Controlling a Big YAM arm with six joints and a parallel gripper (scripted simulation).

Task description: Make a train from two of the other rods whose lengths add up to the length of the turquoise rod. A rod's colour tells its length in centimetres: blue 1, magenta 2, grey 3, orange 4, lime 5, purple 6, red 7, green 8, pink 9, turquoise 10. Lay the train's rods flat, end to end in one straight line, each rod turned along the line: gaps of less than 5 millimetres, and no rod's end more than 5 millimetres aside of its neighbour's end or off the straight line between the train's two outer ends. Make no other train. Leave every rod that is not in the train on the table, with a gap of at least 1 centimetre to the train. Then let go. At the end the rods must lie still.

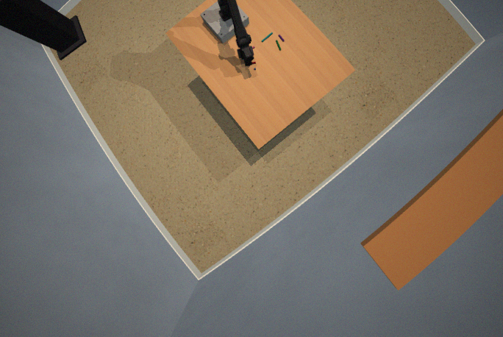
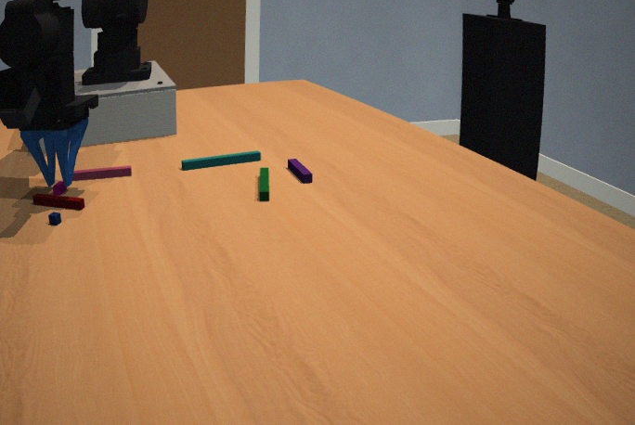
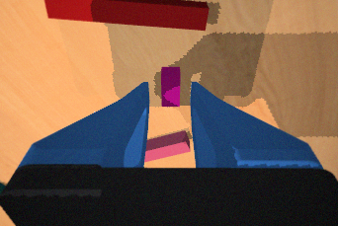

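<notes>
The magenta rod lies 1 cm below my hand. The rest, counted from my hand: pink rod 5 cm behind, 4 cm to the left, 1 cm below; blue rod 10 cm ahead, 1 cm to the left, 1 cm below; red rod 5 cm ahead, 1 cm to the left, 1 cm below.
</notes>
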